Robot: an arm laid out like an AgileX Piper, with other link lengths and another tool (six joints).
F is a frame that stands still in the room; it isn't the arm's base.
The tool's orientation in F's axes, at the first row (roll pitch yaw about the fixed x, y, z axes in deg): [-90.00, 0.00, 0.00]
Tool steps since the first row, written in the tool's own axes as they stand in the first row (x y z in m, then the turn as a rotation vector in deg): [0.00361, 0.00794, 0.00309, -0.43, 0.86, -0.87]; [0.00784, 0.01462, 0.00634, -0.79, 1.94, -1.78]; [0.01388, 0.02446, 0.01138, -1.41, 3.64, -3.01]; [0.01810, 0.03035, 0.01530, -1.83, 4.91, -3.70]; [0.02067, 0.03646, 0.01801, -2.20, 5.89, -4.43]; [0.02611, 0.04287, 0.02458, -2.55, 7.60, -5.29]
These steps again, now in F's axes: [0.00361, 0.00309, -0.00794, -0.43, -0.87, -0.86]; [0.00784, 0.00634, -0.01462, -0.79, -1.78, -1.94]; [0.01388, 0.01138, -0.02446, -1.41, -3.01, -3.64]; [0.01810, 0.01530, -0.03035, -1.83, -3.70, -4.91]; [0.02067, 0.01801, -0.03646, -2.20, -4.43, -5.89]; [0.02611, 0.02458, -0.04287, -2.55, -5.29, -7.60]
